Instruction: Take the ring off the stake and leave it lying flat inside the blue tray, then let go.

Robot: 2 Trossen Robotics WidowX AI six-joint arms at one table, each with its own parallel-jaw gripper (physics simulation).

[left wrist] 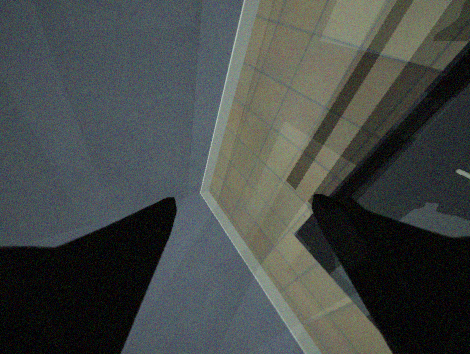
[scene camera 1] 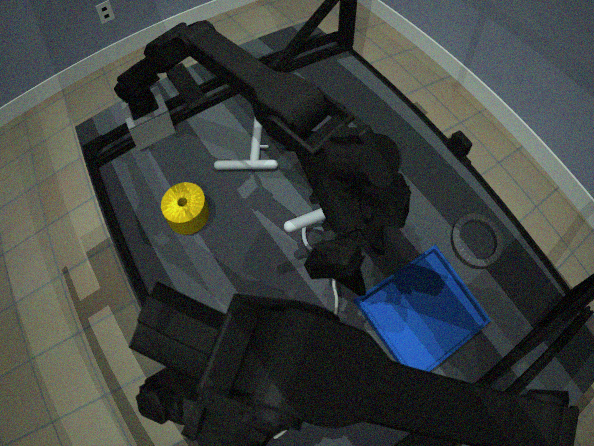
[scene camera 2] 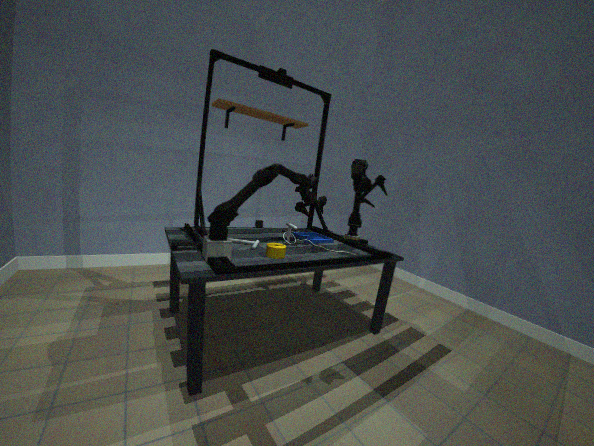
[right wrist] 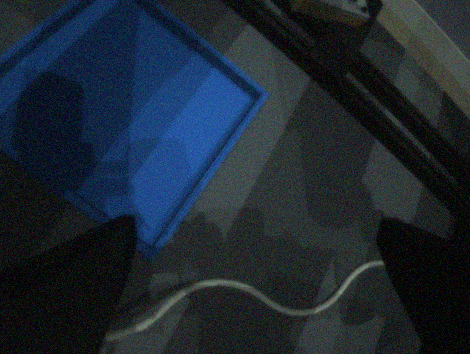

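Seen in the pictures: left gripper, fingertip midpoint: (left wrist: 244, 202) (scene camera 2: 381, 201); right gripper, fingertip midpoint: (scene camera 1: 372, 273) (scene camera 2: 316, 215) (right wrist: 259, 229); left arm's base, link origin: (scene camera 2: 352, 234); right arm's base, link origin: (scene camera 1: 143, 106) (scene camera 2: 217, 238).
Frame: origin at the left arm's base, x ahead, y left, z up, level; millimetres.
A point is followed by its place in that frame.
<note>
A grey ring (scene camera 1: 455, 240) {x 170, y -387, z -32 mm} lies at the right of scene camera 1, beyond the blue tray (scene camera 1: 460, 282) {x 140, y -301, z -26 mm} (scene camera 2: 320, 239) {x 162, y -181, z -44 mm} (right wrist: 210, 125) {x 202, y -150, z -41 mm}. I cannot tell which thing is the stake, or whether one stands in the ring. The tray lies flat, with shadows on its floor. My right gripper (scene camera 1: 372, 272) {x 312, y -193, z 129 mm} (scene camera 2: 315, 220) {x 312, y -193, z 129 mm} (right wrist: 259, 229) {x 312, y -193, z 129 mm} is open and empty, above the table beside the tray's corner. My left gripper (scene camera 2: 378, 199) {x 392, y 162, z 268 mm} (left wrist: 244, 202) {x 392, y 162, z 268 mm} is open and empty, high near the table's right edge in scene camera 2. Its fingertips do not show clearly in scene camera 1.
A yellow grooved cylinder (scene camera 1: 184, 210) {x 675, y -238, z 3 mm} (scene camera 2: 276, 250) {x 728, y -233, z -8 mm} and a white T-shaped piece (scene camera 1: 245, 164) {x 623, y -394, z -28 mm} (scene camera 2: 256, 244) {x 643, y -384, z -30 mm} are on the table. Another white bar (scene camera 1: 304, 220) {x 445, y -269, z 66 mm} (scene camera 2: 291, 226) {x 448, y -285, z 59 mm} lies partly under my right arm. A white cord (scene camera 1: 335, 297) {x 357, y -193, z -21 mm} (right wrist: 215, 283) {x 345, y -151, z -41 mm} crosses below the right gripper.
</note>
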